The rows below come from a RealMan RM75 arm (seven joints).
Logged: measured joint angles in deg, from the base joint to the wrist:
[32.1, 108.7, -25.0, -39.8, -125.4, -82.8, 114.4]
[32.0, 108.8, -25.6, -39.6, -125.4, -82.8, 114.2]
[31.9, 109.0, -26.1, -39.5, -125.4, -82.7, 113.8]
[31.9, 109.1, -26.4, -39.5, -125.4, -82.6, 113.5]
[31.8, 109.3, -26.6, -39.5, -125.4, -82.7, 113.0]
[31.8, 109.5, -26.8, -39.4, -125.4, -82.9, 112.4]
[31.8, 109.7, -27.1, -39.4, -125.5, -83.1, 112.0]
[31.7, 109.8, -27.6, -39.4, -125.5, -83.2, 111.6]
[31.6, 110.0, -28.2, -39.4, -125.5, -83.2, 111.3]
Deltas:
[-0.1, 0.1, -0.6, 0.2, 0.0, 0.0, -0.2]
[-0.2, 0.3, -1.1, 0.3, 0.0, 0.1, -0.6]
[-0.2, 0.4, -1.4, 0.3, 0.0, 0.2, -0.9]
[-0.3, 0.6, -1.6, 0.3, 0.0, 0.1, -1.4]
[-0.3, 0.8, -1.8, 0.4, 0.0, -0.1, -2.0]
[-0.3, 1.0, -2.1, 0.4, -0.1, -0.3, -2.4]
[-0.4, 1.1, -2.6, 0.4, -0.1, -0.4, -2.8]
[-0.5, 1.3, -3.2, 0.4, -0.1, -0.4, -3.1]

